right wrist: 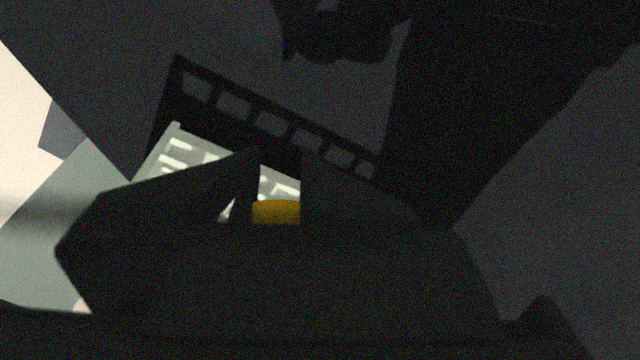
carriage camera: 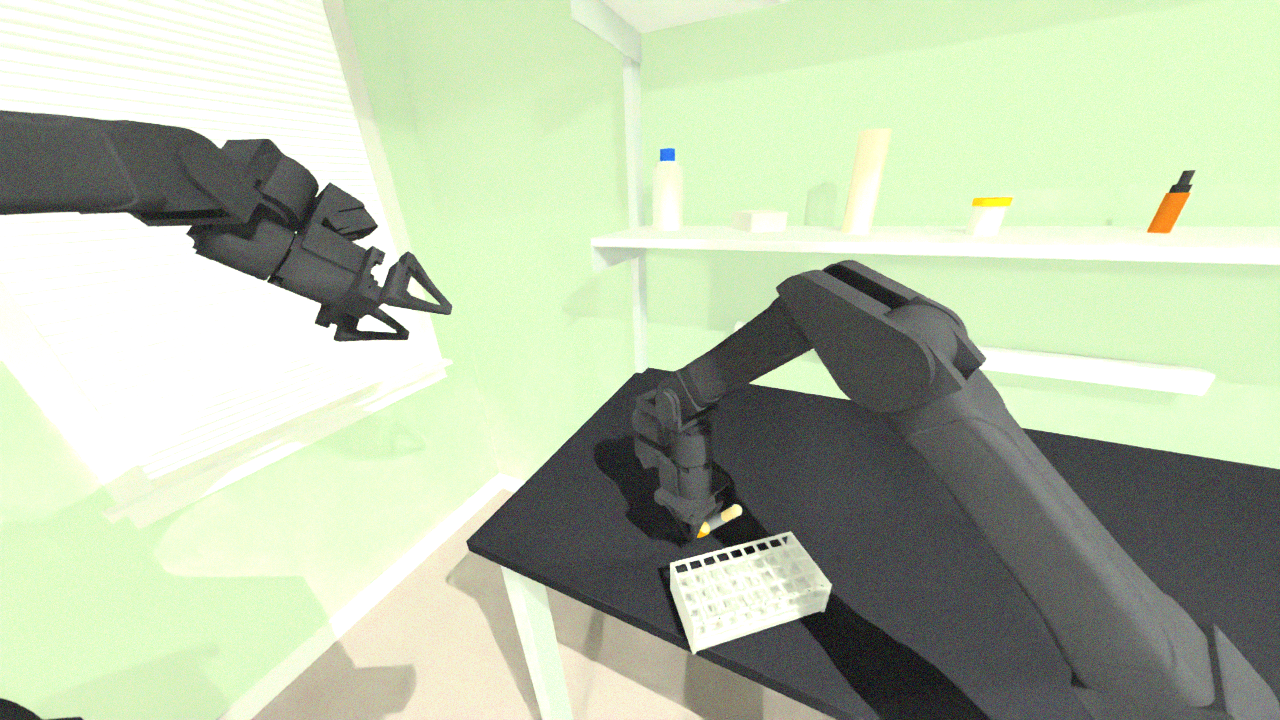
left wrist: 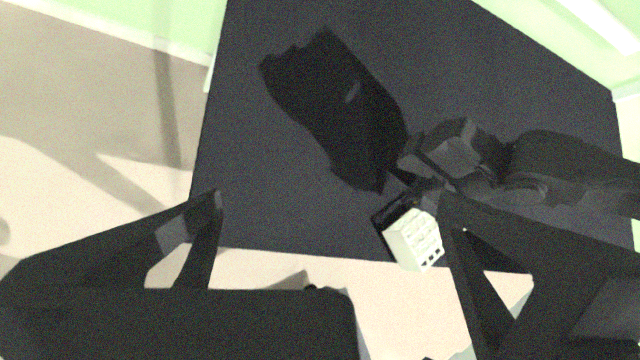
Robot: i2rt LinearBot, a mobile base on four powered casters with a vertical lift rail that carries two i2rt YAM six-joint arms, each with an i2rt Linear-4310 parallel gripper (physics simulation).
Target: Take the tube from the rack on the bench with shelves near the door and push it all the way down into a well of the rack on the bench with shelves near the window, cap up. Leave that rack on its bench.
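My right gripper (carriage camera: 705,522) (right wrist: 280,160) is shut on the tube (carriage camera: 721,518), just behind the white rack in the carriage view. The tube is strongly tilted, its pale rounded end up and to the right; its orange cap (carriage camera: 702,531) (right wrist: 276,212) is at the lower left, by the fingertips. Fingers hide part of the tube. The white rack (carriage camera: 760,627) (left wrist: 400,250) (right wrist: 197,138) stands on the dark bench (carriage camera: 554,528) (left wrist: 280,210) near the window, at its front edge. The tube is outside its wells. My left gripper (carriage camera: 427,323) (left wrist: 330,202) is open and empty, high left of the bench.
A shelf (carriage camera: 805,240) above the bench holds a blue-capped bottle (carriage camera: 666,195), a white box (carriage camera: 759,221), a tall cream cylinder (carriage camera: 866,181), a yellow-lidded jar (carriage camera: 988,216) and an orange bottle (carriage camera: 1168,213). The window (carriage camera: 179,268) is at the left. The right arm reaches across the bench.
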